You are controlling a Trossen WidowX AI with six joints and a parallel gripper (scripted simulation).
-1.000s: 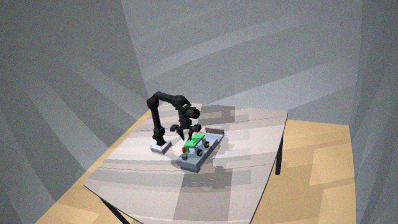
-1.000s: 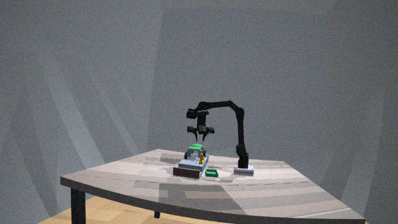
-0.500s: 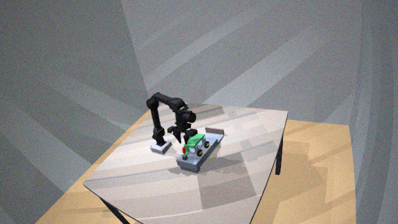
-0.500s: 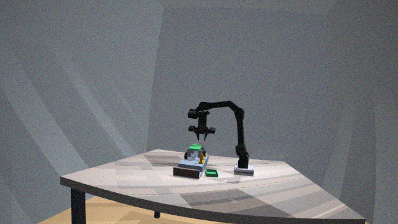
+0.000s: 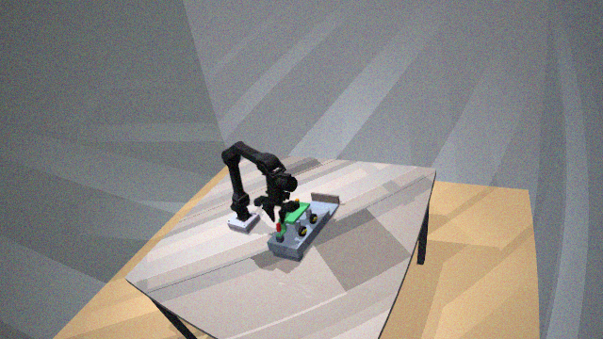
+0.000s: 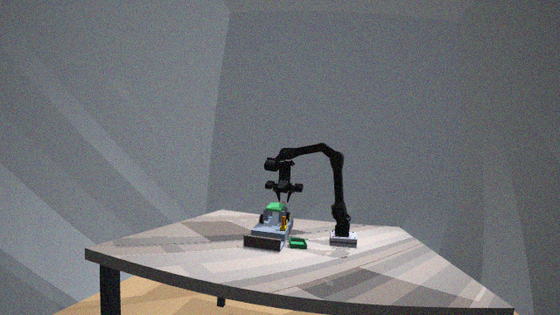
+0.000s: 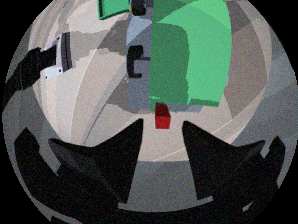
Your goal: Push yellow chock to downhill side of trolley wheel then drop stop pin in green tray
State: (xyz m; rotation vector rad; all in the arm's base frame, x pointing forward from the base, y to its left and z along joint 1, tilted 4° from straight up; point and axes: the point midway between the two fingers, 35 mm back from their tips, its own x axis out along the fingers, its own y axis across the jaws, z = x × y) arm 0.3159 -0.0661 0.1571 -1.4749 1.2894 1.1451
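My gripper tip is now 10 mm to the left of the red-headed stop pin and 40 mm above it. The rest, counted from my gripper tip: yellow chock 60 mm behind, 180 mm to the left, 90 mm below; then trolley 10 mm ahead, 90 mm to the left, 60 mm below; then dark end wall 20 mm behind, 350 mm to the left, 140 mm below.
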